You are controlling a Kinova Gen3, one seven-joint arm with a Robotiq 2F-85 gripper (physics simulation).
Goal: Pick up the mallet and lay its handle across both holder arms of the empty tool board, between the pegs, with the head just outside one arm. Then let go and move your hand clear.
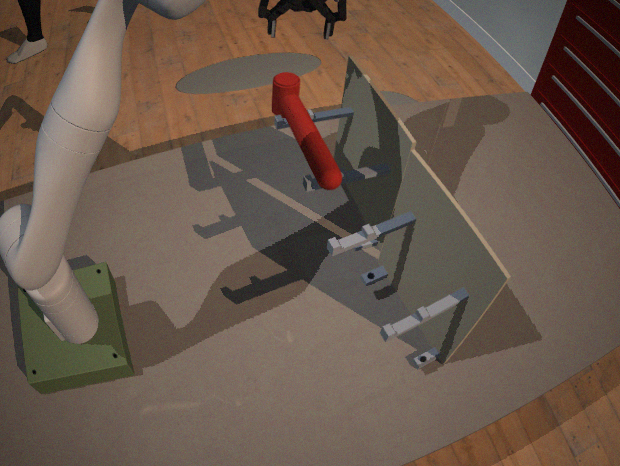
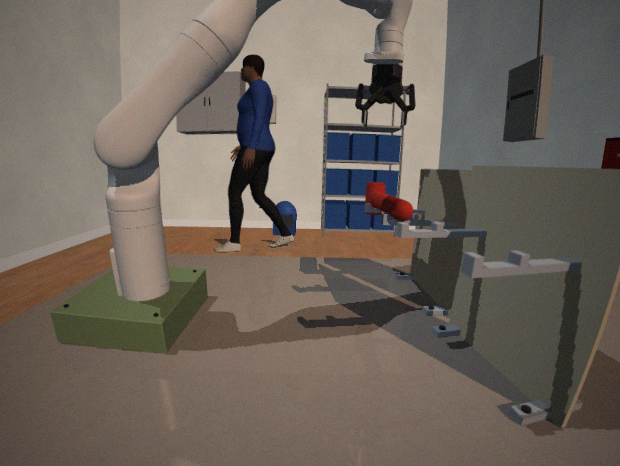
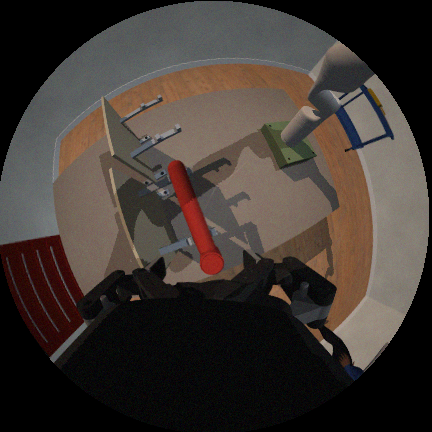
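Pixels of known places: gripper, between the fingertips: (image 1: 299, 36) (image 2: 383, 126) (image 3: 203, 262); arm's base, origin of its link: (image 1: 77, 321) (image 2: 146, 289) (image 3: 288, 138).
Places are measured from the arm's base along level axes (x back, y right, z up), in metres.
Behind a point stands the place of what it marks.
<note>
The red mallet (image 1: 309, 139) {x -0.510, y -0.115, z 0.180 m} (image 2: 395, 206) {x -0.497, y -0.030, z 0.170 m} (image 3: 191, 210) {x -0.519, y -0.151, z 0.182 m} lies across both holder arms of the farther tool board (image 1: 378, 150) {x -0.643, y -0.089, z 0.138 m} (image 2: 436, 255) {x -0.644, y -0.109, z 0.042 m} (image 3: 148, 235) {x -0.646, y -0.162, z 0.161 m}. Its head is at the far arm (image 1: 334, 114) {x -0.605, y -0.208, z 0.139 m} (image 3: 175, 246) {x -0.598, y -0.216, z 0.139 m}, and its handle end is over the nearer arm. The other tool board (image 1: 446, 250) {x -0.633, y 0.167, z 0.165 m} (image 2: 526, 215) {x -0.632, y 0.157, z 0.187 m} (image 3: 117, 135) {x -0.629, y 0.120, z 0.203 m} is empty. Its two holder arms (image 1: 395, 225) {x -0.584, y 0.082, z 0.146 m} (image 1: 441, 304) {x -0.586, y 0.243, z 0.146 m} (image 2: 466, 233) {x -0.585, y 0.086, z 0.143 m} (image 2: 546, 265) {x -0.580, y 0.254, z 0.145 m} each carry an upright peg and an end stop. My gripper (image 1: 299, 36) {x -0.519, y -0.213, z 0.350 m} (image 2: 384, 124) {x -0.519, y -0.213, z 0.350 m} (image 3: 203, 262) {x -0.519, y -0.213, z 0.350 m} is open and empty, pointing down, well above the mallet's head end.
The green base block (image 1: 112, 320) {x -0.074, y 0.016, z -0.002 m} (image 2: 185, 310) {x -0.084, y 0.016, z -0.035 m} (image 3: 287, 147) {x -0.040, y -0.044, z 0.002 m} carries the arm. A red drawer cabinet (image 1: 586, 65) (image 3: 40, 285) stands beyond the boards. A person (image 2: 258, 120) walks in the background near a shelf rack (image 2: 324, 150). Both boards stand upright as tall walls behind their arms.
</note>
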